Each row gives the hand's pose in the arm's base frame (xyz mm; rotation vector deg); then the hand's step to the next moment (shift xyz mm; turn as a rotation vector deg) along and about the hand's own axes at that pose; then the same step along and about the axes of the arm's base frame.
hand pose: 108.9 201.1 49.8 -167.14 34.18 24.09
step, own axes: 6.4 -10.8 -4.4 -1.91 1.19 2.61
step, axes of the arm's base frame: 11.1 6.7 3.1 -2.80 0.09 -2.01
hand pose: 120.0 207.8 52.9 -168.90 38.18 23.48
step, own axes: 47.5 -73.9 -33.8 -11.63 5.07 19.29
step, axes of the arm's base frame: 81.4 42.1 21.4 -16.92 3.03 -15.42
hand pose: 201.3 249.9 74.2 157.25 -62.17 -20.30
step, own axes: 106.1 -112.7 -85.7 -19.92 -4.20 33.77
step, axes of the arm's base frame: 172.2 14.0 38.1 -20.82 14.43 -30.22
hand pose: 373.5 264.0 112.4 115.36 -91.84 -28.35
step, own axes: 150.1 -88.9 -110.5 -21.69 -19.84 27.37
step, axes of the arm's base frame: 168.5 -112.4 40.4 -5.29 19.86 -34.51
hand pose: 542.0 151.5 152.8 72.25 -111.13 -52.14
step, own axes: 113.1 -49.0 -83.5 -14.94 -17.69 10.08
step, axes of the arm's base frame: 53.9 -137.0 22.0 5.40 10.70 -22.23
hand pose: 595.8 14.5 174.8 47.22 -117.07 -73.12
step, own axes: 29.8 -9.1 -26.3 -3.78 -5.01 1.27
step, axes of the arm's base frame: 2.4 -40.3 5.9 2.43 1.81 -5.64
